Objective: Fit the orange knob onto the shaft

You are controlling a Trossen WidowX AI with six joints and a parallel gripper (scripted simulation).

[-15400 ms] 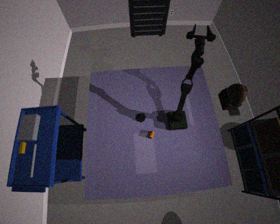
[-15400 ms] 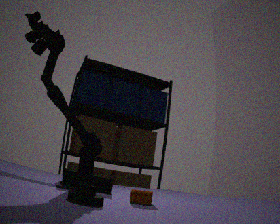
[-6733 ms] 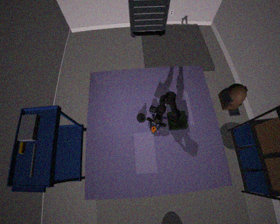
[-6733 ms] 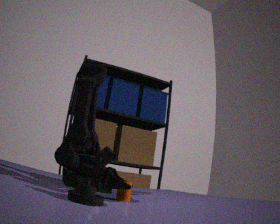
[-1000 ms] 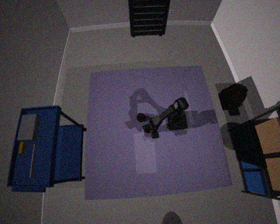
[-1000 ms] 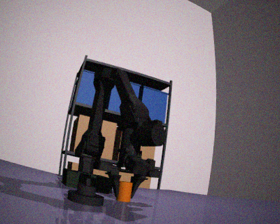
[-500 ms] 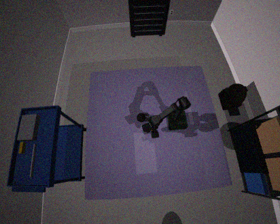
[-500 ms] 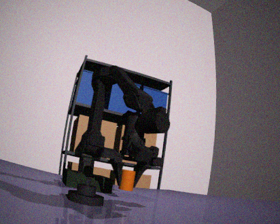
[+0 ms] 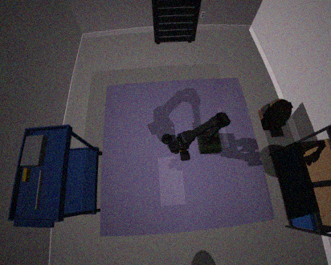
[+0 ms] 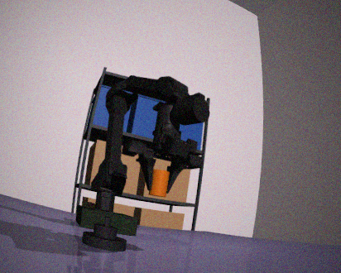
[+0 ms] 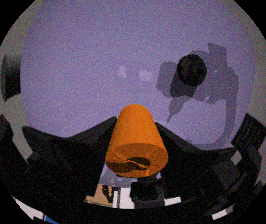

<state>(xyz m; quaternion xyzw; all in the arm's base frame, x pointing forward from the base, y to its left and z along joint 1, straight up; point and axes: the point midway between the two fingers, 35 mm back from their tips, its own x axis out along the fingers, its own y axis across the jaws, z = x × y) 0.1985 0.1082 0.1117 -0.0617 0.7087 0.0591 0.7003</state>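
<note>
The dark pedestal is 120 mm to the right of my gripper tip, 120 mm ahead of it and 100 mm below it. Round my gripper tip: orange knob: 20 mm above.
</note>
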